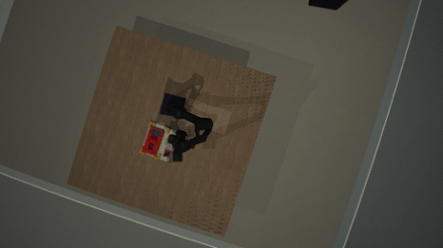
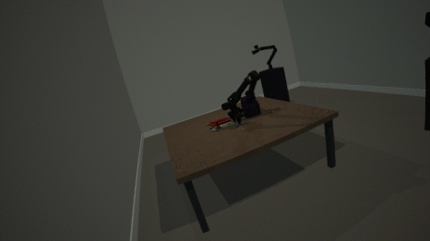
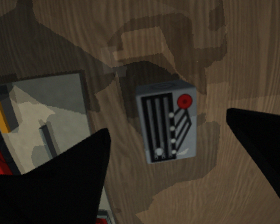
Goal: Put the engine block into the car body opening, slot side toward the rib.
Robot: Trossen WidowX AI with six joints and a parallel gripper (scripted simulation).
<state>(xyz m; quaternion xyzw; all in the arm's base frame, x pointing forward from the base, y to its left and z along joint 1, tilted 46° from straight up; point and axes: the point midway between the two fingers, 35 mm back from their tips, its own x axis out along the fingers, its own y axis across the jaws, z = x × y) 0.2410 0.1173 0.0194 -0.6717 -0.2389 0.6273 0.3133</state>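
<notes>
Now: the engine block 1 cm to the right of my gripper tip and 1 cm below it. Also, from my gripper tip: grey bracket: 13 cm ahead, 12 cm to the right, 1 cm above.
</notes>
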